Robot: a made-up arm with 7 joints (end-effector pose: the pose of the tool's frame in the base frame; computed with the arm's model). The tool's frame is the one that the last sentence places.
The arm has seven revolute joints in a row. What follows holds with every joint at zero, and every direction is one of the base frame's.
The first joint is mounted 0.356 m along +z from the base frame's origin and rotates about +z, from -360 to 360 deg.
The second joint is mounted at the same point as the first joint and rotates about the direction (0, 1, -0.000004), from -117.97 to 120 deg.
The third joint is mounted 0.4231 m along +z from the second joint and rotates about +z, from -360 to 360 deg.
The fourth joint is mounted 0.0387 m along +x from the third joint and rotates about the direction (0, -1, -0.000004), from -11 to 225 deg.
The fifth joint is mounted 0.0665 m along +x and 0.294 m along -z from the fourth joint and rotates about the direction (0, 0.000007, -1), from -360 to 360 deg.
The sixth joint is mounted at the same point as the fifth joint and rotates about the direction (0, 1, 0.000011), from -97 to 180 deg.
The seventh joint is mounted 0.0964 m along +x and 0.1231 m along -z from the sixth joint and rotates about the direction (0, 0.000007, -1), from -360 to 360 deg.
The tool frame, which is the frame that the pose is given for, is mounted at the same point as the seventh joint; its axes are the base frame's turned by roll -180, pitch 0 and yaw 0 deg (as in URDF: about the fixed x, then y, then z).
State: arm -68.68 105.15 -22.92 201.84 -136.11 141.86 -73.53
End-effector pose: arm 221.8 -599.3 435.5 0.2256 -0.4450 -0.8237 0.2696
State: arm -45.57 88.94 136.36 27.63 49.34 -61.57 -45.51
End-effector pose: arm 396.0 23.4 505.1 -0.6814 0.0608 -0.3800 0.6225
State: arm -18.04 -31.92 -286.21 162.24 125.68 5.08 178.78
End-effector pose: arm -291.6 228.5 1120.7 -0.2169 0.2077 0.9534 0.0296
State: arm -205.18 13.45 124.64 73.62 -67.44 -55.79 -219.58
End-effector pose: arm 93.4 -268.3 881.0 -0.3281 0.4547 -0.7572 0.3349
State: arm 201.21 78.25 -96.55 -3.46 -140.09 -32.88 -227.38
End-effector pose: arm -86.4 -52.7 277.1 0.6064 0.6408 0.2632 0.3905
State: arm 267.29 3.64 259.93 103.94 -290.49 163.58 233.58
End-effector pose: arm -252.7 -96.4 843.5 0.8189 -0.0771 0.5255 0.2175
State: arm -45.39 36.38 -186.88 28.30 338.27 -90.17 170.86
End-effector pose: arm -34.3 20.1 800.5 -0.2531 -0.0635 0.8594 0.4397
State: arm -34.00 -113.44 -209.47 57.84 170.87 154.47 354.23
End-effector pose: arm -180.1 298.6 -113.5 -0.6816 -0.0579 0.6858 0.2484
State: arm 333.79 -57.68 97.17 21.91 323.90 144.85 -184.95
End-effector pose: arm -52.8 127.9 513.3 -0.1528 -0.3731 0.8293 0.3868
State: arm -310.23 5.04 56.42 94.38 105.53 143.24 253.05
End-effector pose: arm -187.4 267.8 899.8 0.5078 -0.3901 0.2445 0.7281
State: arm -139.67 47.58 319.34 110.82 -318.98 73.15 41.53
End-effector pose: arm -664.6 -252.3 470.6 0.3712 0.9241 -0.0861 0.0300
